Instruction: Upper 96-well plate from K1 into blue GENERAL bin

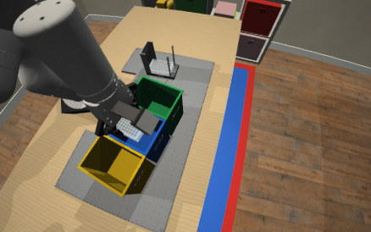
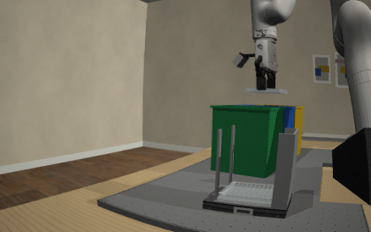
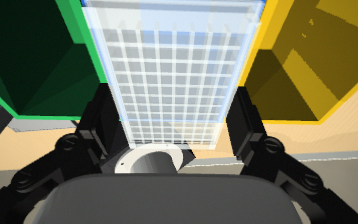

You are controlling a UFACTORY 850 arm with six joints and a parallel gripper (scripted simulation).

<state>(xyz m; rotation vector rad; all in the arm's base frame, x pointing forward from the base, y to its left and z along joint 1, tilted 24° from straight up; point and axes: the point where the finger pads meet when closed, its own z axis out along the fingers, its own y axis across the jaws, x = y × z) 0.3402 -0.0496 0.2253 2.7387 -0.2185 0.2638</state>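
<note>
My gripper is now 15 cm above the blue bin. Also, from my hand: yellow bin 15 cm below, 13 cm to the right, 3 cm behind; green bin 15 cm below, 13 cm to the left, 2 cm ahead.
</note>
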